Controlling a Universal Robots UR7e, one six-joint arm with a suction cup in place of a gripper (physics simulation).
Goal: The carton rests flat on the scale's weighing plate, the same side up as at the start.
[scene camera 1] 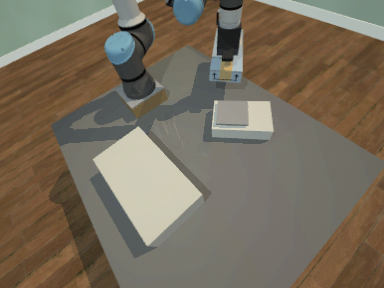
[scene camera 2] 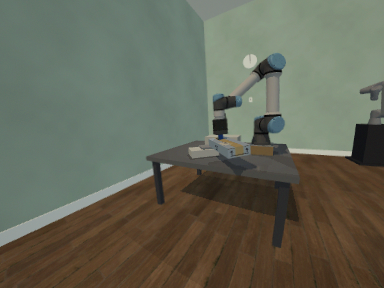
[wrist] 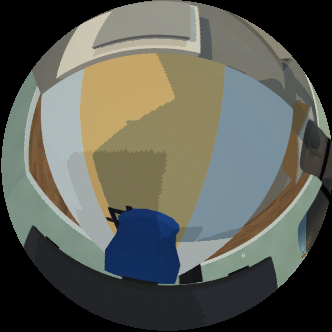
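Where they show: hand, its tool point: [scene camera 1: 226, 61] [scene camera 2: 220, 140] [wrist: 148, 212]; arm's base, origin of its link: [scene camera 1: 140, 88] [scene camera 2: 260, 143] [wrist: 307, 144].
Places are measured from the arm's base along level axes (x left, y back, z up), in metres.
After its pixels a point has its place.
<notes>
The blue-white carton [scene camera 1: 226, 71] {z 0.080, x 0.256, y -0.311 m} [scene camera 2: 229, 148] {z 0.072, x 0.553, y -0.150 m} [wrist: 195, 130] hangs from my suction gripper [scene camera 1: 227, 59] {z 0.071, x 0.315, y -0.260 m} [scene camera 2: 220, 136] [wrist: 147, 217], near the table's back corner in scene camera 1. Its taped face is up, it looks about level, and the arrows on its end point up. Its shadow shows a gap above the table. The blue cup is on the taped top, towards one end. The cream scale [scene camera 1: 260, 120] {z -0.018, x 0.213, y -0.525 m} [scene camera 2: 201, 153] {z -0.043, x 0.271, y -0.433 m} [wrist: 75, 50] {z -0.018, x 0.262, y -0.489 m} stands apart in front of the carton in scene camera 1. Its grey weighing plate [scene camera 1: 231, 113] {z -0.002, x 0.157, y -0.426 m} [wrist: 145, 25] {z -0.002, x 0.190, y -0.392 m} is bare.
A large cream block [scene camera 1: 147, 185] {z 0.032, x -0.257, y -0.434 m} stands on the grey table [scene camera 1: 280, 200] {z -0.076, x 0.025, y -0.750 m}, at the front left in scene camera 1. The arm's base stands on a wooden block [scene camera 1: 151, 104] {z -0.046, x -0.012, y -0.083 m} [scene camera 2: 262, 150] {z -0.038, x 0.086, y 0.015 m}, left of the carton in scene camera 1.
</notes>
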